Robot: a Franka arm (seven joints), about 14 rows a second.
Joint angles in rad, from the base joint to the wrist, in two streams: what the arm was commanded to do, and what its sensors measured. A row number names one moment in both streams.
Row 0, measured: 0.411 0.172 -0.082 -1.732 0.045 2.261 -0.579
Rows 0 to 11, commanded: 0.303 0.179 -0.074 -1.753 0.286 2.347 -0.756; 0.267 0.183 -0.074 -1.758 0.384 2.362 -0.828; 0.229 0.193 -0.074 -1.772 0.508 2.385 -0.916; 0.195 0.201 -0.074 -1.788 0.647 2.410 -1.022; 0.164 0.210 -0.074 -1.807 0.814 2.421 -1.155; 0.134 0.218 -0.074 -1.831 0.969 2.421 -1.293; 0.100 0.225 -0.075 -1.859 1.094 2.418 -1.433; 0.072 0.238 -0.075 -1.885 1.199 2.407 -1.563; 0.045 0.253 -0.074 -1.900 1.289 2.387 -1.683; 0.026 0.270 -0.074 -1.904 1.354 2.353 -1.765; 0.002 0.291 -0.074 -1.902 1.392 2.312 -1.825; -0.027 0.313 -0.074 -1.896 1.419 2.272 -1.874
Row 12, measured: 0.021 0.288 -0.088 -1.899 1.348 2.332 -1.773
